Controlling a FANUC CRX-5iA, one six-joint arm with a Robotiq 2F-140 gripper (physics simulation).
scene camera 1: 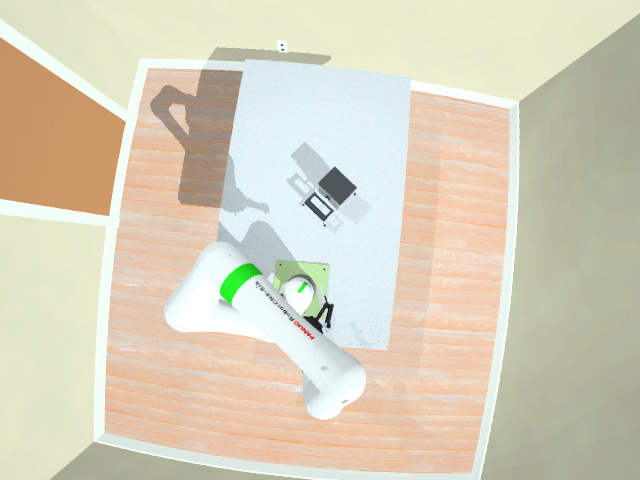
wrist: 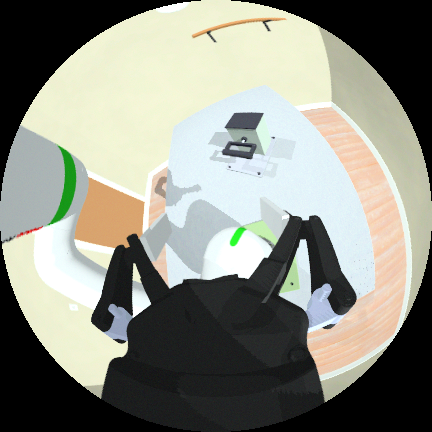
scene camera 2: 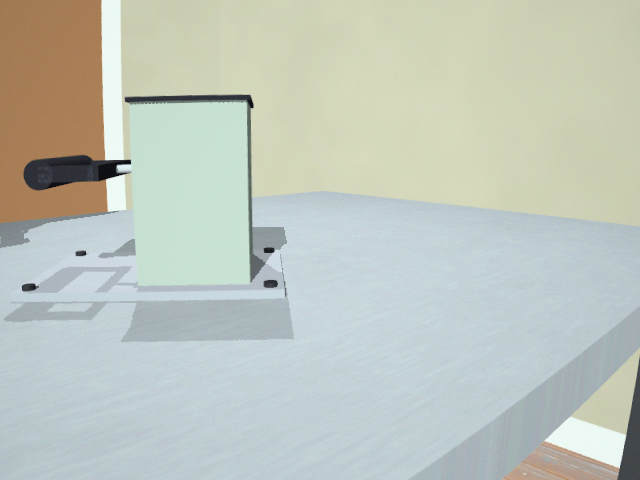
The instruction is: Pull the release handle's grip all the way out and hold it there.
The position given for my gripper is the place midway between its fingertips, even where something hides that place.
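Observation:
My own gripper (wrist: pixel 213 214) is there for me to see, and so is a base plate (wrist: pixel 255 166).

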